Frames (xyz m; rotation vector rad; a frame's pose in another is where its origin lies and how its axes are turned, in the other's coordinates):
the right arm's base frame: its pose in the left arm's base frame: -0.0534 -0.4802 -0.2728 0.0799 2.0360 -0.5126
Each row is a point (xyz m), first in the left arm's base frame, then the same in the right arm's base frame.
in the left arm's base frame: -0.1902 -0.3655 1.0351
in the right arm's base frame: -1.0605 -0.3549 -0.7013
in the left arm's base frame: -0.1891 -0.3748 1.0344
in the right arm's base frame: -1.0590 -0.3628 -0.6965
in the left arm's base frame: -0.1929 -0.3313 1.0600
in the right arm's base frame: -1.0856 -0.3326 -0.7272
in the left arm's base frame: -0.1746 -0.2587 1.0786
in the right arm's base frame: -1.1219 -0.2678 -0.7481
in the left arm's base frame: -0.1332 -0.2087 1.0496
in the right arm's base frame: -1.1258 -0.2020 -0.7214
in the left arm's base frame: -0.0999 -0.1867 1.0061
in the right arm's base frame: -1.1091 -0.1591 -0.6845
